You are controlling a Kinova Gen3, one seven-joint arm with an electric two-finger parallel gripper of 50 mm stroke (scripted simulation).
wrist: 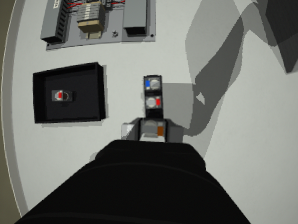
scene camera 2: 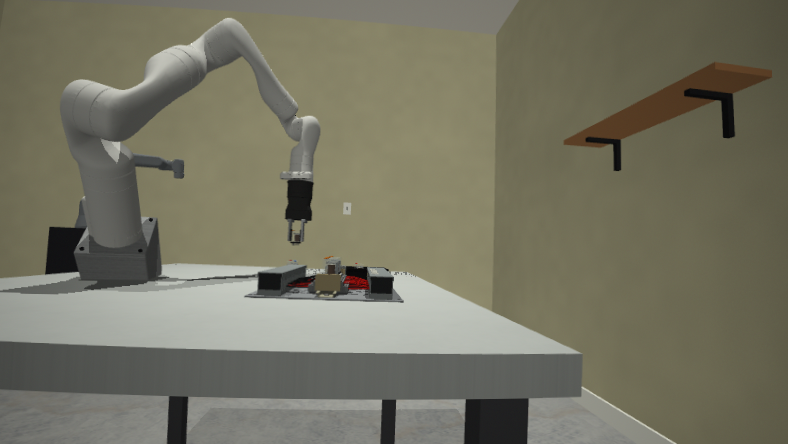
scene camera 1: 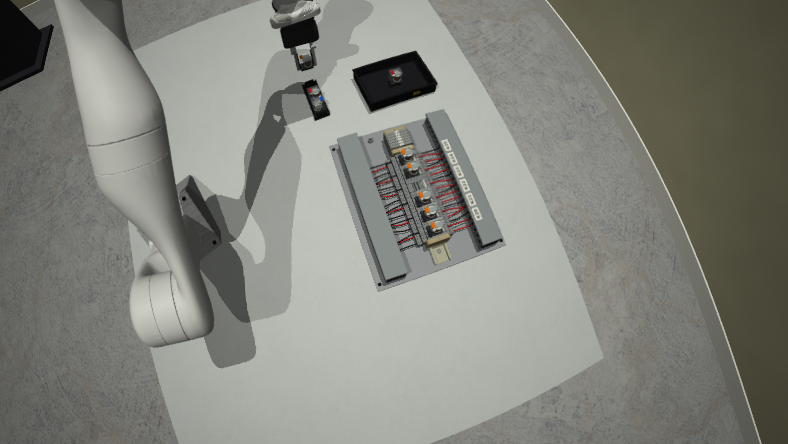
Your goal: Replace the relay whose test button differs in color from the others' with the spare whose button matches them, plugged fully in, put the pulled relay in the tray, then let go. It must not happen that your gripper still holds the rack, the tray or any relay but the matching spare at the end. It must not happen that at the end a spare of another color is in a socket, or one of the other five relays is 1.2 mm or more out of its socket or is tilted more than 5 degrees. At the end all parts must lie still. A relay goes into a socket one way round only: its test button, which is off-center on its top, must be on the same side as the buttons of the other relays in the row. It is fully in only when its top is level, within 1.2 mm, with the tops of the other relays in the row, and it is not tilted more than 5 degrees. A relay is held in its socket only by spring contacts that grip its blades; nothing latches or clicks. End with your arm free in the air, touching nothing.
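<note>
Gripper visible, also in the wrist view and scene camera 1. Black tray visible.
</note>
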